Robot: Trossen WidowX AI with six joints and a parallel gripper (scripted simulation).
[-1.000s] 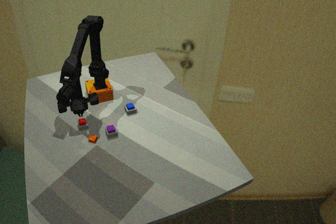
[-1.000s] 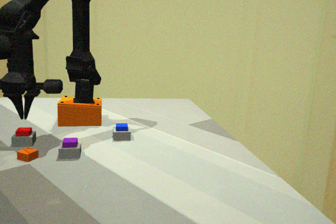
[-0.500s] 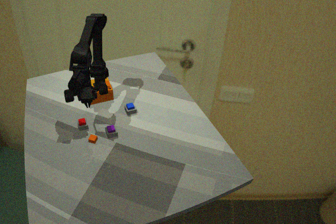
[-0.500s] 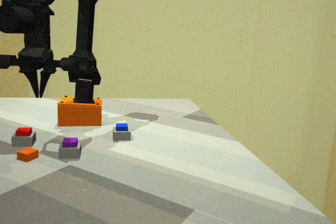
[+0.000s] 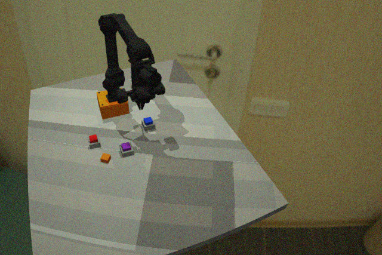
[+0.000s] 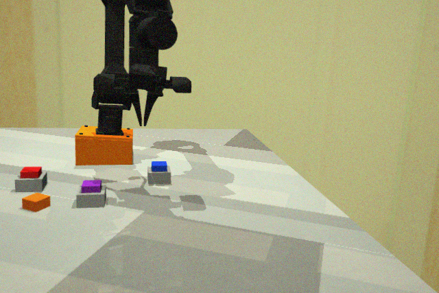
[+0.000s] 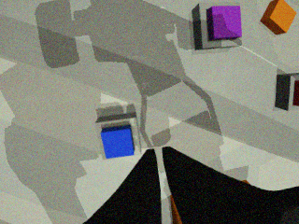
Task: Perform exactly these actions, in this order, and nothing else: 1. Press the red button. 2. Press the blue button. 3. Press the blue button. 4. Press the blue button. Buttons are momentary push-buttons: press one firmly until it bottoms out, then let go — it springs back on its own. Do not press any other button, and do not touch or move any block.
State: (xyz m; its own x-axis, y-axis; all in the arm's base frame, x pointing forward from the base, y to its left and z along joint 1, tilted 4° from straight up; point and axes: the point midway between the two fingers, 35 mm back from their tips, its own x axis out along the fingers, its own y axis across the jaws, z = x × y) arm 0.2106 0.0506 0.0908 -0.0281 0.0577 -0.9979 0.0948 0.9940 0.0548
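The blue button is 3 cm behind my gripper tip, 4 cm to the left of it and 10 cm below it. The rest, counted from my gripper tip: purple button: 8 cm ahead, 10 cm to the right, 10 cm below; orange block: 8 cm ahead, 19 cm to the right, 12 cm below; red button: 2 cm behind, 21 cm to the right, 10 cm below.
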